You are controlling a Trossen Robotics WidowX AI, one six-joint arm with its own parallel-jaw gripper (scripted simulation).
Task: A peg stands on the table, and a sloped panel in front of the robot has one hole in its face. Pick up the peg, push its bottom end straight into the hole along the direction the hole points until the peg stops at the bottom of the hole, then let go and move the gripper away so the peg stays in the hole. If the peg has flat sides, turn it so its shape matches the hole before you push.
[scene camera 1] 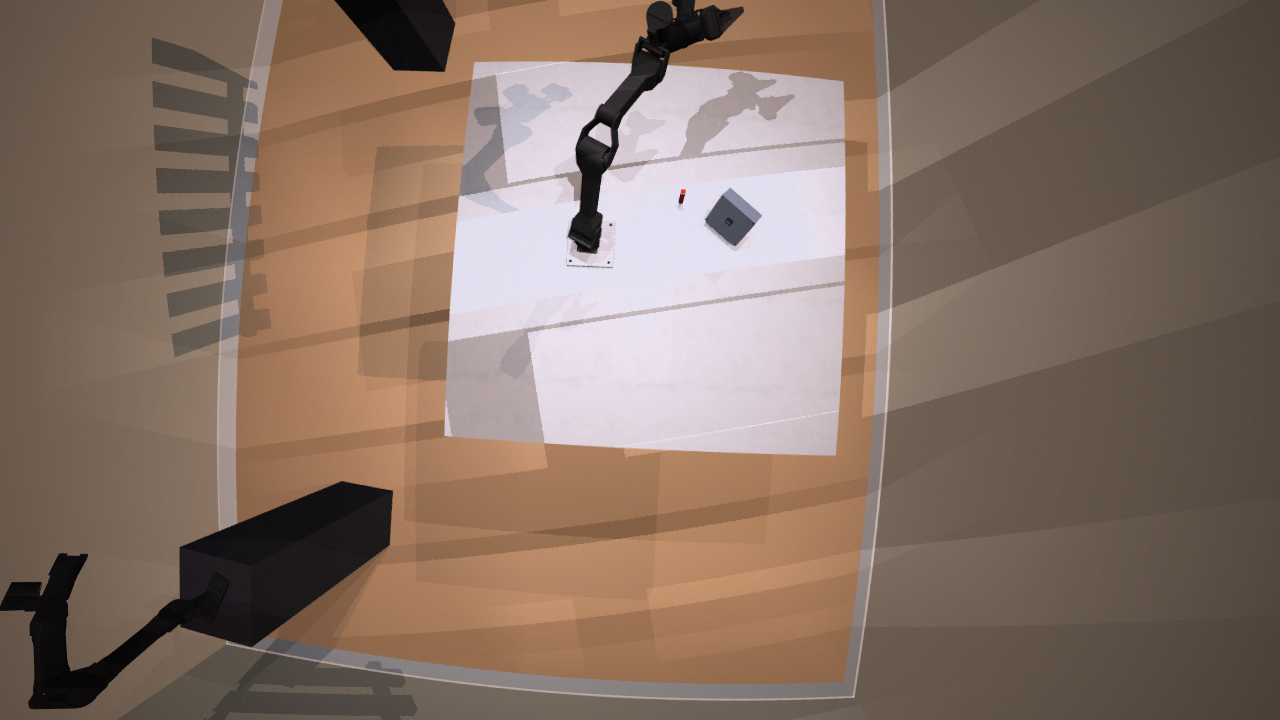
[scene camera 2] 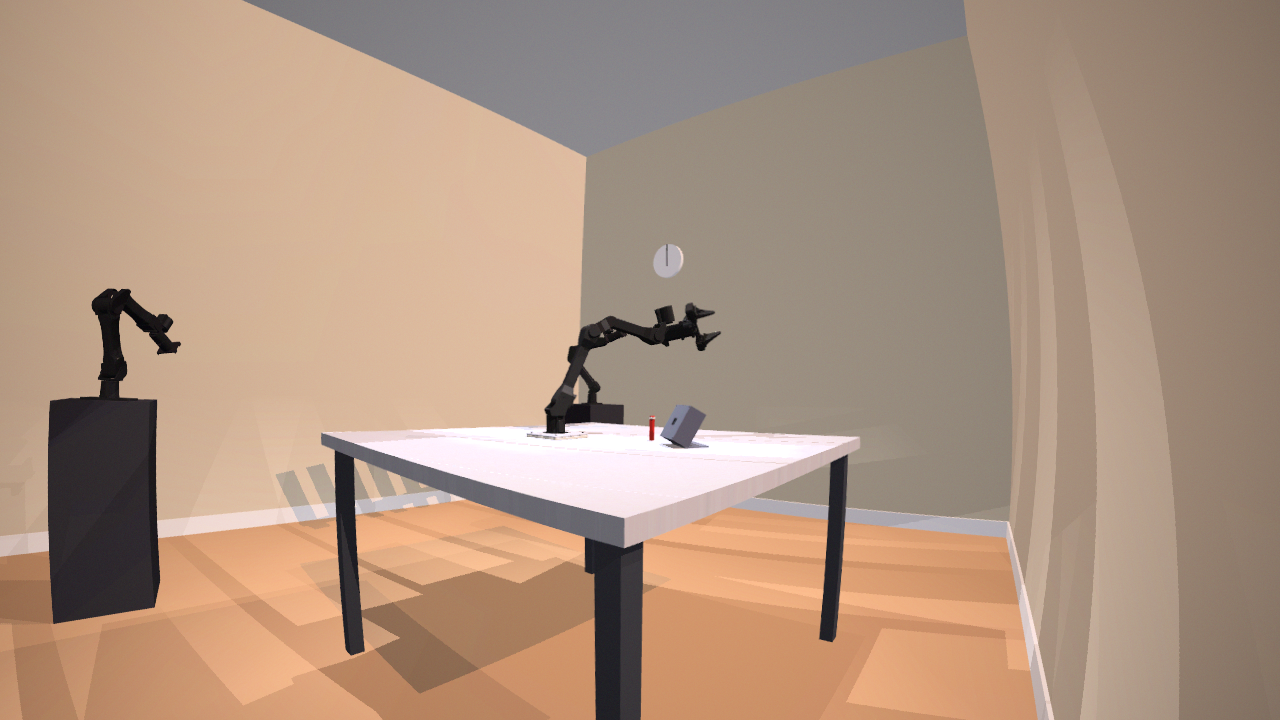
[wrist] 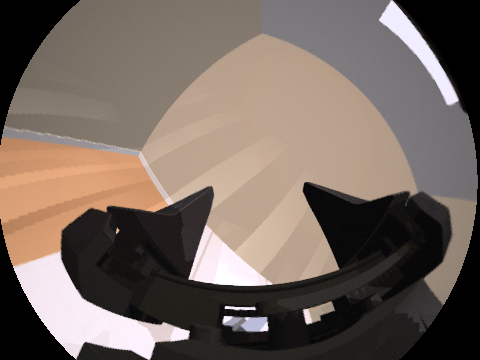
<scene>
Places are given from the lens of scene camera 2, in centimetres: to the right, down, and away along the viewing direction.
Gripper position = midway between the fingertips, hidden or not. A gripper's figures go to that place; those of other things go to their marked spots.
gripper [scene camera 2: 717, 322]: 29, -14, 178
grey sloped panel [scene camera 2: 689, 420]: 14, 17, 136
</scene>
